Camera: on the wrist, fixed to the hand. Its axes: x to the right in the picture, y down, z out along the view.
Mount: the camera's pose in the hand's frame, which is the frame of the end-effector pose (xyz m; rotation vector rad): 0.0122 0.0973 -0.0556 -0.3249 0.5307 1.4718
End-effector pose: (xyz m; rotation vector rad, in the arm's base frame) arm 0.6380 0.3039 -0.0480 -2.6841 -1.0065 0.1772
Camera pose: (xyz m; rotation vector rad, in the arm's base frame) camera 0.7196 0.2302 -0.0234 -2.8545 1.2311 -0.4386
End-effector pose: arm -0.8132 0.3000 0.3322 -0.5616 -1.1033 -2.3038
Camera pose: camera -0.7710 0.2003 0.3636 -0.5321 0.0825 -1.1334
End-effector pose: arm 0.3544 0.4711 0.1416 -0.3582 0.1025 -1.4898
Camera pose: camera 0.4325 0.4534 0.0622 -0.0553 0.8423 -0.0554
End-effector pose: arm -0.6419 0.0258 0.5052 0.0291 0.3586 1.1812
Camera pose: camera -0.7414 0.0653 0.4699 -0.3707 0.6314 2.7127
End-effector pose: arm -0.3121 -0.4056 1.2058 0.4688 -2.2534 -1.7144
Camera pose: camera -0.3098 -0.4354 1.3145 -0.6240 -1.1855 -0.8893
